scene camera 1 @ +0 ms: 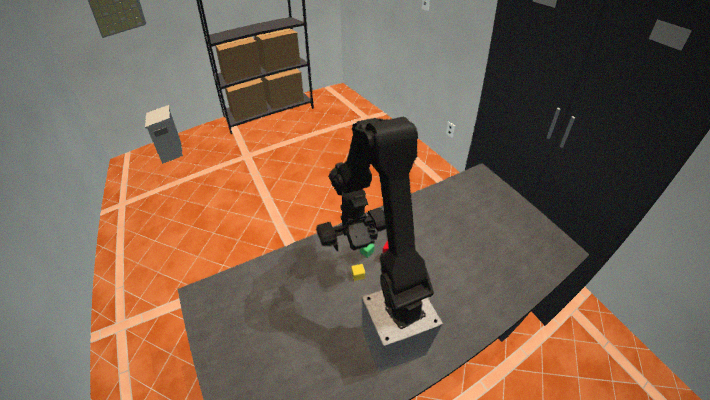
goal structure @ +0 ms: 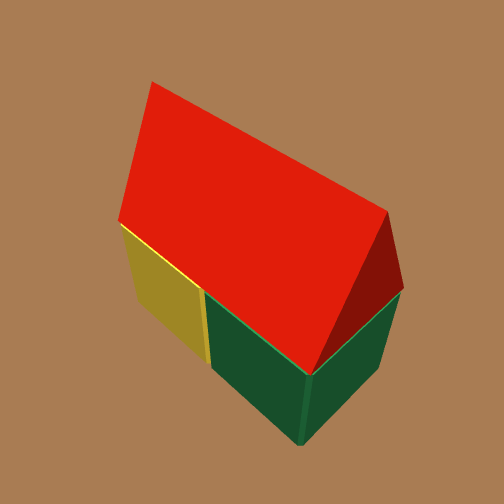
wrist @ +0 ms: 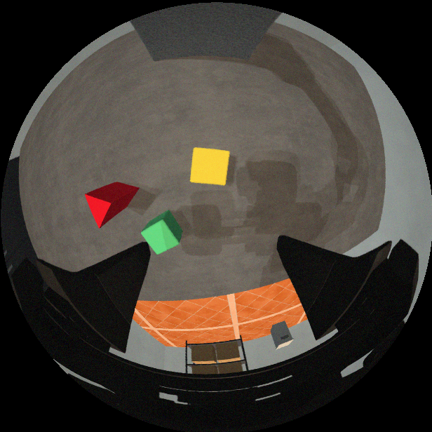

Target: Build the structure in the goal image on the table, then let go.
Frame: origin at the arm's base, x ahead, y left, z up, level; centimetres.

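Seen in the pictures: arm's base, origin of the base link: [scene camera 1: 405, 312].
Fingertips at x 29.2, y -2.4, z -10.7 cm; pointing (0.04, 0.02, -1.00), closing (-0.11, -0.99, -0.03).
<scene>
Pixels of each thing's top centre, then the offset from my fingertips to it. Level surfaces: height alone.
- yellow cube, middle of its top: [scene camera 1: 358, 269] dx -4.8, dy +0.7, dz -5.6 cm
- green block, middle of its top: [scene camera 1: 367, 245] dx +1.7, dy -5.8, dz -5.6 cm
- red wedge-like block, middle of its top: [scene camera 1: 390, 246] dx -4.1, dy -10.3, dz -2.3 cm
- dark grey table, its level: dz -8.9 cm
A yellow cube [scene camera 1: 358, 272] [wrist: 210, 166] sits alone on the table, nearest the robot's base. A green block [scene camera 1: 367, 250] [wrist: 161, 237] sits turned at an angle, close beside the left fingertip in the wrist view. A red wedge-like block [scene camera 1: 386, 247] [wrist: 112, 200] lies left of the green block in the wrist view; the arm partly hides it in the scene view. The three blocks stand apart. My gripper [scene camera 1: 359, 244] [wrist: 213, 246] is open and empty, above the table near the green block.
The dark grey table [scene camera 1: 475, 225] [wrist: 100, 100] carries my base pedestal [scene camera 1: 400, 350] [wrist: 205, 35]. Off the table stand a shelf rack [scene camera 1: 257, 30] [wrist: 186, 357] with boxes, a grey bin [scene camera 1: 167, 140] [wrist: 281, 334] and a black cabinet [scene camera 1: 525, 75].
</scene>
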